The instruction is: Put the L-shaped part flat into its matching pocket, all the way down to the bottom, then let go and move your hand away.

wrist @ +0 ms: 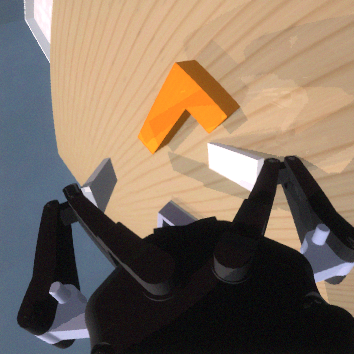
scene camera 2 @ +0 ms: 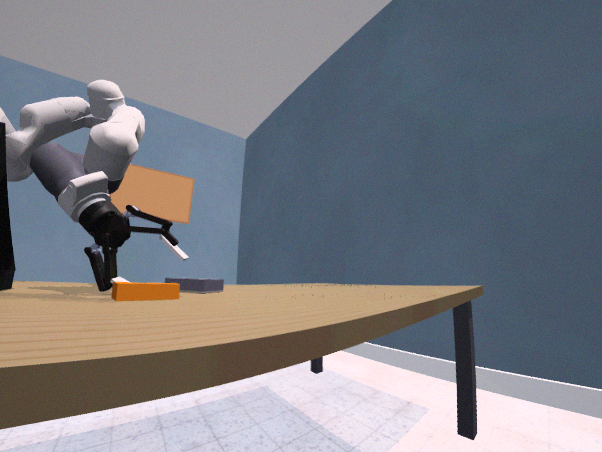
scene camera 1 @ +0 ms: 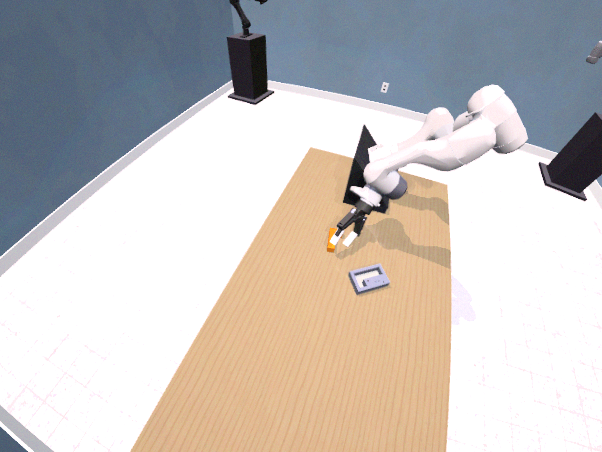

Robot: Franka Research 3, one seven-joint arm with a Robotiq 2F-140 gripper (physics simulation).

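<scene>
The orange L-shaped part (scene camera 1: 331,242) (scene camera 2: 147,291) (wrist: 171,97) lies flat on the table, its corner pointing away from the gripper in the wrist view. The grey-lilac block with the L-shaped pocket (scene camera 1: 377,283) (scene camera 2: 209,286) stands apart from it on the table; in the wrist view a corner of the block (wrist: 179,212) shows behind the gripper body. The pocket holds no part. My gripper (scene camera 1: 343,239) (scene camera 2: 148,265) (wrist: 159,161) is open with nothing between its fingers. It is tilted, with its white fingertips close beside the L part; one tip is lower than the other.
A black upright panel (scene camera 1: 356,177) (scene camera 2: 4,225) stands on the wooden table (scene camera 1: 310,350) (scene camera 2: 300,325) near the arm's wrist. The table's long edge is on the L part's left in scene camera 1. Dark pedestals (scene camera 1: 248,67) (scene camera 1: 575,160) stand on the floor beyond the table.
</scene>
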